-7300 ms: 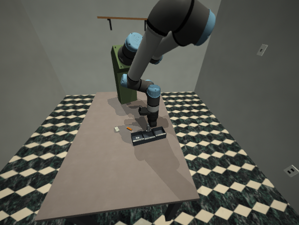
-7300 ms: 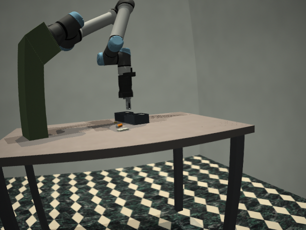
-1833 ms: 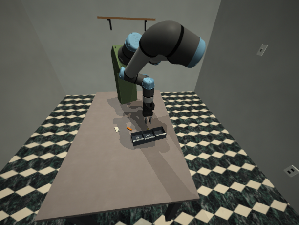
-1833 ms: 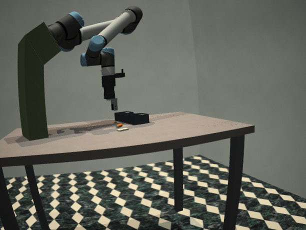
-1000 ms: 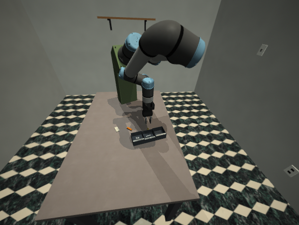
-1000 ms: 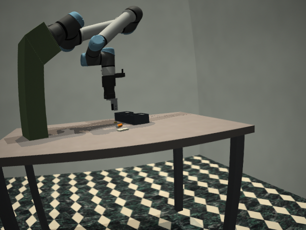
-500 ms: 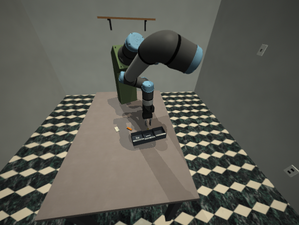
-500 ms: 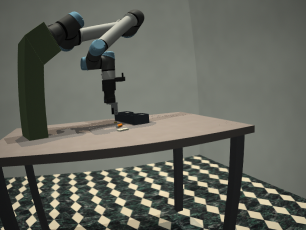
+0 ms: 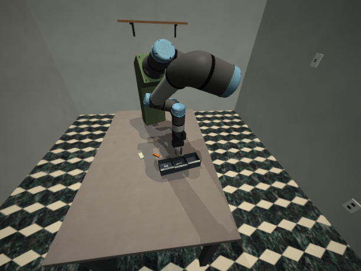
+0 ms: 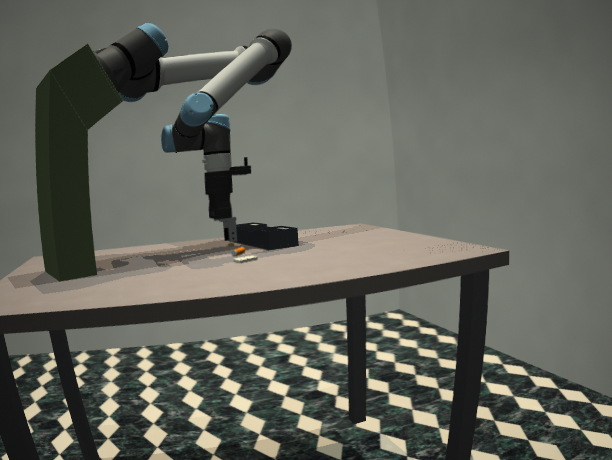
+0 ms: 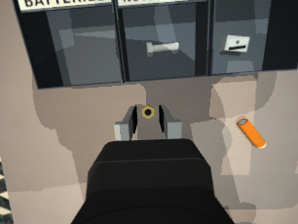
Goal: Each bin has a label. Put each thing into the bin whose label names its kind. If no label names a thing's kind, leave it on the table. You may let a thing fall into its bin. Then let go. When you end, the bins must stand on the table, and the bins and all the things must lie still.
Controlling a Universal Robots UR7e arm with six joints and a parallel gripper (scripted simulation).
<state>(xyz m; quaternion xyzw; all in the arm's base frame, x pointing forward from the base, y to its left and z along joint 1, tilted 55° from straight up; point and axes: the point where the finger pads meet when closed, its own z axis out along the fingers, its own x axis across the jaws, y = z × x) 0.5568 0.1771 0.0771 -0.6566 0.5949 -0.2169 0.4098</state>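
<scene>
The brass nut is 3 cm below my hand. Also, from my hand: orange battery: 1 cm ahead, 15 cm to the right, 3 cm below; grey bolt: 8 cm ahead, 1 cm to the left, 2 cm below; dark three-compartment bin row: 9 cm ahead, 1 cm to the left, 1 cm below.
</scene>
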